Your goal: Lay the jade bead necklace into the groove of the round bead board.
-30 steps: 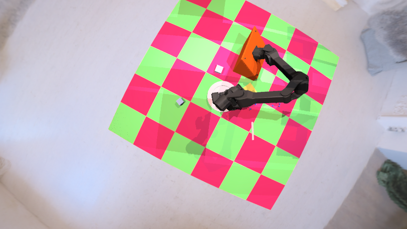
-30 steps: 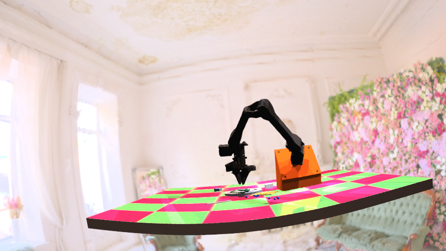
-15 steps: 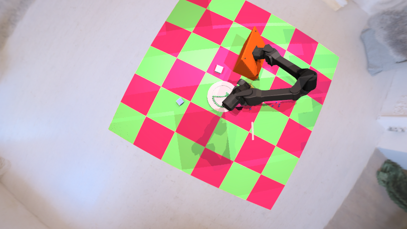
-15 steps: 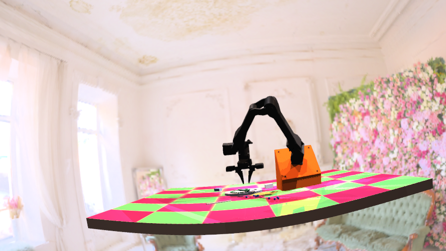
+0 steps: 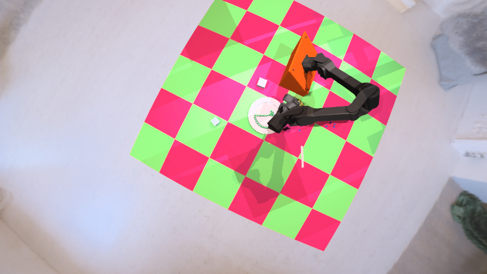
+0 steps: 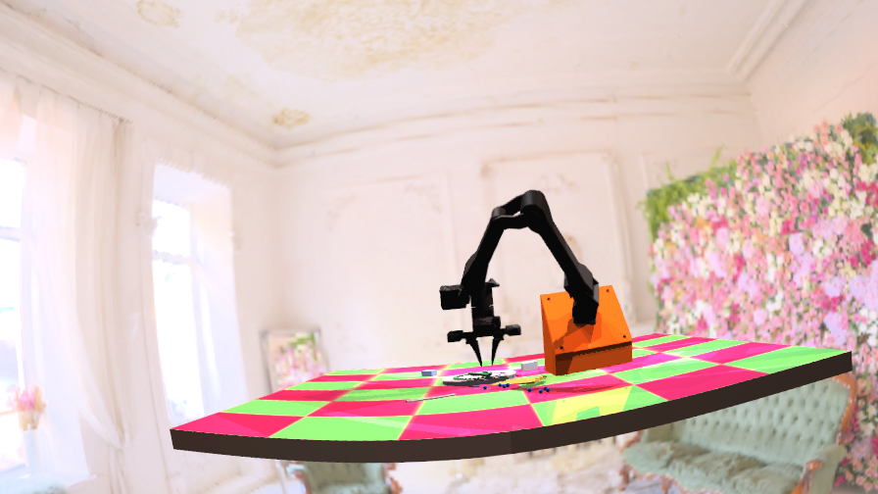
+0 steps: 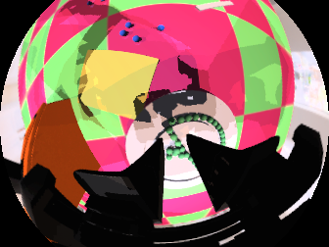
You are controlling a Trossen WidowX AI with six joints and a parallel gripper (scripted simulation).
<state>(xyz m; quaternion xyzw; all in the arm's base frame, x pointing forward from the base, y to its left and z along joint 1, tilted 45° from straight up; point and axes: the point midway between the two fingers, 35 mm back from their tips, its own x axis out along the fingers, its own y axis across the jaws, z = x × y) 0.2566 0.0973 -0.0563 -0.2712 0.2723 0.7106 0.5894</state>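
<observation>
The round bead board lies 5 cm to the right of my gripper tip, 3 cm below it and 3 cm ahead of it. Round my gripper tip: white cube: 17 cm to the right, 11 cm behind, 3 cm below; then thin white stick: 24 cm to the left, 11 cm ahead, 4 cm below; then yellow patch: 8 cm behind, 7 cm to the left, 4 cm below.
</observation>
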